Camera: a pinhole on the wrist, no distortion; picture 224 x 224 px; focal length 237.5 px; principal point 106.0 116.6 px. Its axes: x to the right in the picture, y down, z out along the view. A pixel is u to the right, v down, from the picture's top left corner.
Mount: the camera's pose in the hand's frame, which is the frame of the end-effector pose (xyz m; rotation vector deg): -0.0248 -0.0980 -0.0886 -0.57 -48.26 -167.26
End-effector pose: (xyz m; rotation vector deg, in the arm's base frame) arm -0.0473 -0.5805 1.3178 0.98 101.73 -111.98
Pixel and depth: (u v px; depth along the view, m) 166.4 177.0 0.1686
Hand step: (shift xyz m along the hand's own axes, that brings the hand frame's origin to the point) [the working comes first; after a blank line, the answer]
In the camera's frame: 0.0429 0.0429 0.1686

-0.0669 -0.0486 0.0784
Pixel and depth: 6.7 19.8 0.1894
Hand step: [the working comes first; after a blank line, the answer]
In the camera's frame: -0.0792 -0.0772 0.1894

0.0420 0.0753 0.0280
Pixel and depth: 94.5 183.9 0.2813
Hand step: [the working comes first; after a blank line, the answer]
In the camera's frame: -0.0136 0.0797 0.2813

-0.0095 -0.0142 0.1914
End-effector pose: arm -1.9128 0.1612 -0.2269 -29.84 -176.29 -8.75
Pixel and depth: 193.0 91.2 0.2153
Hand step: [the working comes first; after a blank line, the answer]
In the camera's frame: 0.0789 -0.0230 0.2153

-0.1104 0.0282 0.0842
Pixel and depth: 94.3 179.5 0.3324
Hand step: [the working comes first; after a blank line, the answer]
In the camera's frame: -0.0164 0.0880 0.3324

-0.0070 0.0062 0.2390
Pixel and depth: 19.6 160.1 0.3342
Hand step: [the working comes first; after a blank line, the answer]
In the camera's frame: -0.1216 0.0612 0.3342

0.0948 0.0400 0.2226
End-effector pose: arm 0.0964 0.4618 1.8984 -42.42 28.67 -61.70
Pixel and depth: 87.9 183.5 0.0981
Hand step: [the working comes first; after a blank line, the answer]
In the camera's frame: -0.0075 0.0276 0.0981

-0.0168 -0.0684 0.0089
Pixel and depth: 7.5 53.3 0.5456
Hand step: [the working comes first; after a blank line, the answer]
In the camera's frame: -0.2263 -0.1454 0.5456

0.1734 0.3364 0.2883
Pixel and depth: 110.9 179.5 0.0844
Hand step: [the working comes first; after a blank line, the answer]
In the camera's frame: 0.0017 0.0224 0.0844

-0.0262 -0.0721 -0.0052
